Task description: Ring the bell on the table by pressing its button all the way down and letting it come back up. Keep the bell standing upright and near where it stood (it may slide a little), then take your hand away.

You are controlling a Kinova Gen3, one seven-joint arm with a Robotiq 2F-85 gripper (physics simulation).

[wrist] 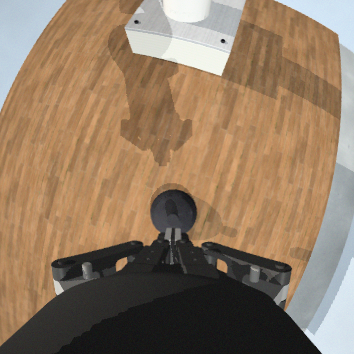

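Seen in the pictures: gripper, fingertip midpoint: (172,237); arm's base, link origin: (186,7).
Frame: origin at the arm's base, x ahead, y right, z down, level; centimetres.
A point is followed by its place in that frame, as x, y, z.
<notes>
The bell (173,207) {37.1, -8.9, 2.6} is a dark, round dome that stands upright on the wooden table (75,150) {33.2, 13.5, 7.0}. It is seen from above, a little below the middle of the wrist view. My gripper (172,237) {38.5, -9.5, -7.5} is shut and empty. Its fingertips overlap the near edge of the dome in the view and look to be above it. The bell's button cannot be made out clearly; a darker shape shows on the middle of the dome.
The robot's base, a white and grey block (177,52) {8.8, -0.8, 3.9} with a white column (187,9) {4.4, -1.2, -2.8}, stands at the top of the view. Shadows of the arm and gripper fall on the table between the base and the bell. The table's edge curves down the right side.
</notes>
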